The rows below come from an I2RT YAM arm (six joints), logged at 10 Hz.
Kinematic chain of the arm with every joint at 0, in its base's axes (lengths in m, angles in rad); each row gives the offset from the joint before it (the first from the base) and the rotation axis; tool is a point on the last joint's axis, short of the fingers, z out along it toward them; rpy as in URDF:
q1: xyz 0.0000 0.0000 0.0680 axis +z
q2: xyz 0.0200 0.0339 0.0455 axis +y
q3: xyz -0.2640 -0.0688 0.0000 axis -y
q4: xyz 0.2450 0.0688 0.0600 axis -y
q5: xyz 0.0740 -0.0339 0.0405 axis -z
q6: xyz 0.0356 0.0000 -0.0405 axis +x
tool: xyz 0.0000 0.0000 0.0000 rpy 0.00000 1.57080 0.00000
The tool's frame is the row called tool.
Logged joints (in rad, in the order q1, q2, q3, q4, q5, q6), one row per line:
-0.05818 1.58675 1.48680 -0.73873 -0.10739 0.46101
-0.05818 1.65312 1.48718 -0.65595 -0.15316 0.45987
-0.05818 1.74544 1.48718 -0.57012 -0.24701 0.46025
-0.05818 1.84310 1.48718 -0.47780 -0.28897 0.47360
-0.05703 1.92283 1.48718 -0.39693 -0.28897 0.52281
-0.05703 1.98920 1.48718 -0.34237 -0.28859 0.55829
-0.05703 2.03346 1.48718 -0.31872 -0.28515 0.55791
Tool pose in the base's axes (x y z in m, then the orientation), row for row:
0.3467 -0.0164 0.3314 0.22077 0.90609 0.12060 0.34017
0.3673 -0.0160 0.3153 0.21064 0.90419 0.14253 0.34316
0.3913 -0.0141 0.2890 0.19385 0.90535 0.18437 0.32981
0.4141 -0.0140 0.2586 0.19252 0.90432 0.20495 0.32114
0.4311 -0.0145 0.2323 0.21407 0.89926 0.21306 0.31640
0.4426 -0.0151 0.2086 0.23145 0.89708 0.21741 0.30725
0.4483 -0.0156 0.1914 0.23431 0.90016 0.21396 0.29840
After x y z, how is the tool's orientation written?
As a quaternion, x y z w.
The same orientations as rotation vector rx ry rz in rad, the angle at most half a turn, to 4 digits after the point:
0.5746 2.3582 0.3139
0.5474 2.3498 0.3704
0.5071 2.3682 0.4823
0.5057 2.3755 0.5384
0.5636 2.3678 0.5610
0.6122 2.3727 0.5750
0.6225 2.3913 0.5684

